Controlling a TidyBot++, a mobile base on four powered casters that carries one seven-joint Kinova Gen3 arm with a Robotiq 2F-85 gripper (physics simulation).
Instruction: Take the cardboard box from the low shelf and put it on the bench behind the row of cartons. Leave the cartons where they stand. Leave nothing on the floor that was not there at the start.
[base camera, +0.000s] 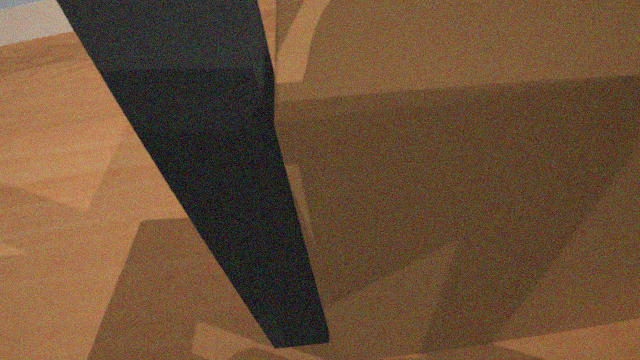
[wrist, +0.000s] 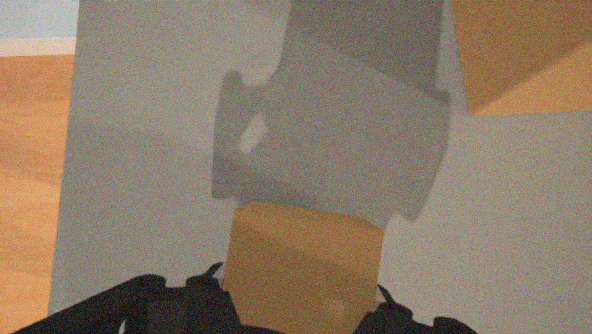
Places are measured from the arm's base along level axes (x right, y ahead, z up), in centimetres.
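Pixels of known places: gripper, fingertip midpoint: (wrist: 297, 282).
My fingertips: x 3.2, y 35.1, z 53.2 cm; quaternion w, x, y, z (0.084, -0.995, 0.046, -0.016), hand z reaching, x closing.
For each thing: its top centre in the pictures, then the offset to it from my fingertips. "spot": a spot on its surface instead. Level surfaces: height alone.
- cardboard box, middle of its top: (wrist: 294, 332) dx -0.1, dy -0.9, dz +4.8 cm
- grey bench top, its level: dz -1.5 cm
- carton, surface spot: (wrist: 530, 55) spot: dx +10.6, dy +11.3, dz +3.9 cm
- Wooden floor, its level: dz -92.9 cm
My gripper (wrist: 297, 282) is shut on the cardboard box (wrist: 306, 245), an orange-brown block between the black fingers at the bottom of the wrist view. The grey bench top (wrist: 505, 220) lies beneath and beyond the box. The frames do not show whether the box touches it. A carton (wrist: 530, 55), also orange-brown, shows in part at the upper right of the wrist view, apart from the held box. The low shelf cannot be made out. The gripper and the held box do not show in the base view.
Wooden floor (wrist: 30, 165) (base camera: 45, 150) lies left of the bench edge, with a pale wall base (wrist: 37, 47) at the upper left. A dark slanting post (base camera: 215, 165) crosses the base view, beside a large brown surface (base camera: 425, 165). Shadows fall across the bench top.
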